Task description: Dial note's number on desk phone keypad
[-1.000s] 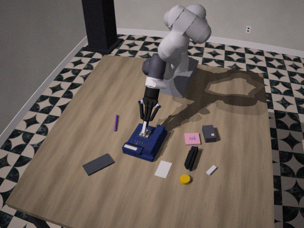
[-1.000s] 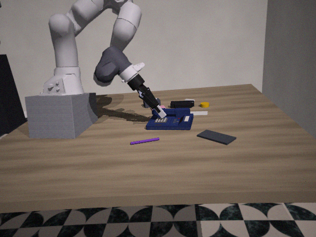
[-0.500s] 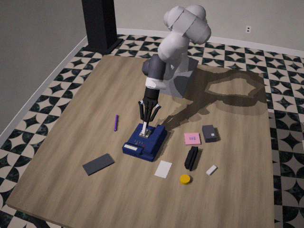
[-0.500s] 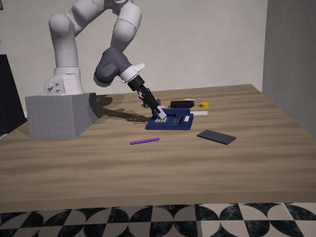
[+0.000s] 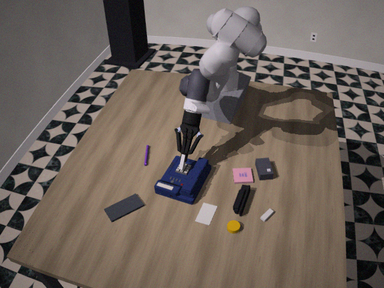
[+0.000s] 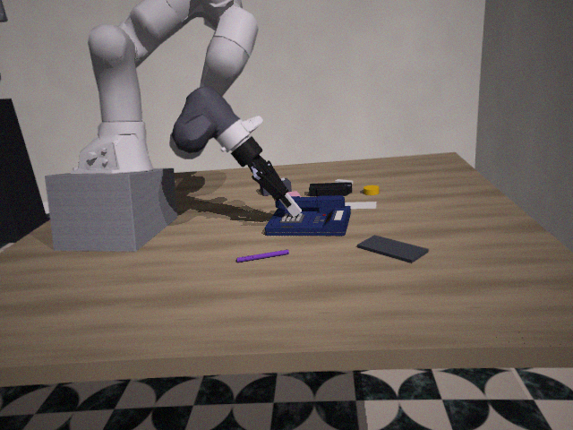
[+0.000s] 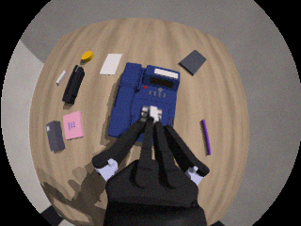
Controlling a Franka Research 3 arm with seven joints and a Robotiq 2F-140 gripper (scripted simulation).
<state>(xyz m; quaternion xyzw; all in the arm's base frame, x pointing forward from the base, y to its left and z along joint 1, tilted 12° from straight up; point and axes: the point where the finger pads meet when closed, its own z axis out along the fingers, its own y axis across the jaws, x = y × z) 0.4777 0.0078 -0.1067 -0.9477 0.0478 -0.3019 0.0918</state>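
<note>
Now: the handset 4 cm ahead of my hand, 7 cm to the left of it and 2 cm below it. From my hand the other things lie so: purple pen 4 cm behind, 20 cm to the right, 6 cm below; black stapler 8 cm ahead, 28 cm to the left, 5 cm below; white card 18 cm ahead, 17 cm to the left, 7 cm below.
</note>
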